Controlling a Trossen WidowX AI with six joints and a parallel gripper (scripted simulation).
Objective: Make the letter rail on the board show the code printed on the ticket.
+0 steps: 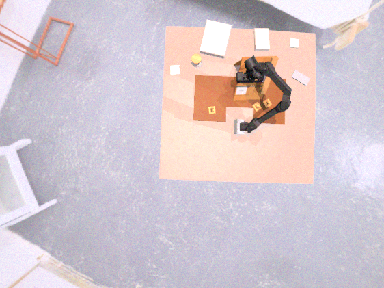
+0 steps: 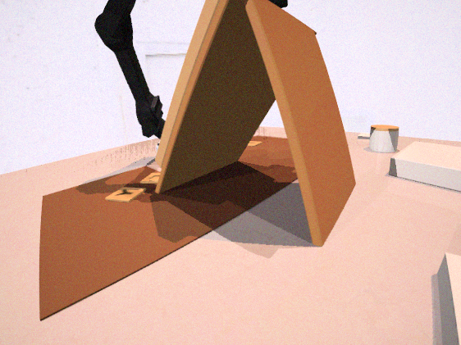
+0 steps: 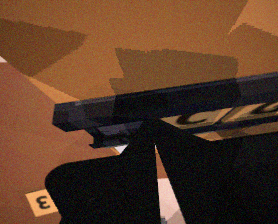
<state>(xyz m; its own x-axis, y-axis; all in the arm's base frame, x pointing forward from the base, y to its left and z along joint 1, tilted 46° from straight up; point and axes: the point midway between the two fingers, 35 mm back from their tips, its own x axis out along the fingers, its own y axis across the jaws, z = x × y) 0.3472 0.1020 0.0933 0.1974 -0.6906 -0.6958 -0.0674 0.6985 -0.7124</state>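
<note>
The white ticket lies 6 cm behind my gripper tip and 9 cm below it. Also, from my gripper tip: large white box 39 cm ahead, 21 cm to the left, 15 cm below; then brown mat 15 cm behind, 1 cm to the right, 17 cm below; then capped canister 19 cm ahead, 37 cm to the left, 14 cm below.
</note>
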